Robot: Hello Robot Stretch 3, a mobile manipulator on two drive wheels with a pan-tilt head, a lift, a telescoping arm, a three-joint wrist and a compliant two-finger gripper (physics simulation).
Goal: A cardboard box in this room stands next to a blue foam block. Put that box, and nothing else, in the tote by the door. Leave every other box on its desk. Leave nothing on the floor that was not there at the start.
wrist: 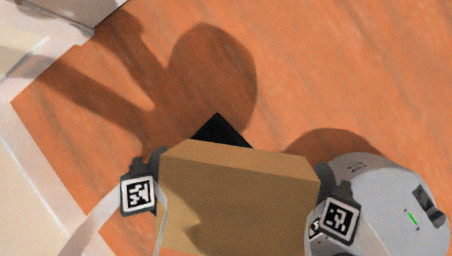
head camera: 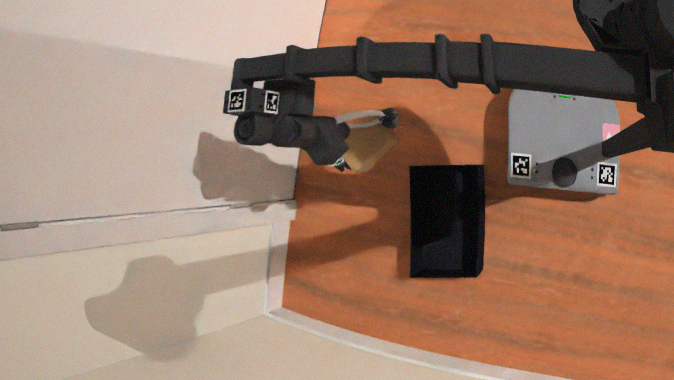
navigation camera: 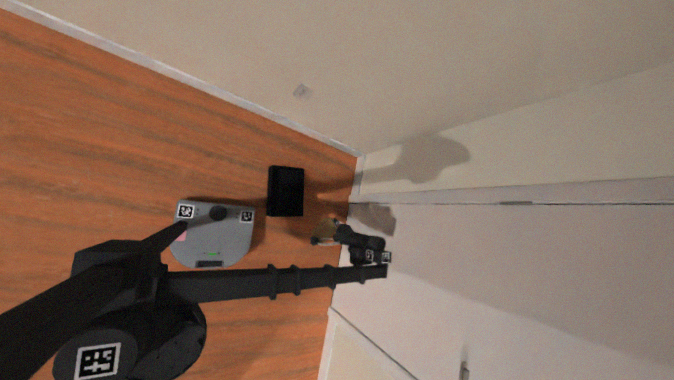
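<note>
A tan cardboard box is held in the air, tilted, above the floor. My gripper is shut on it, one fingertip pad on each side. The black tote stands on the floor. In the head view it is below and right of the box, with a gap between them. In the navigation view it is above and left of the box. In the wrist view the box hides most of the tote. The blue foam block does not show.
My grey base stands beside the tote. My extended arm reaches towards the pale door. A beige wall with a white baseboard meets the door side in a corner near the tote.
</note>
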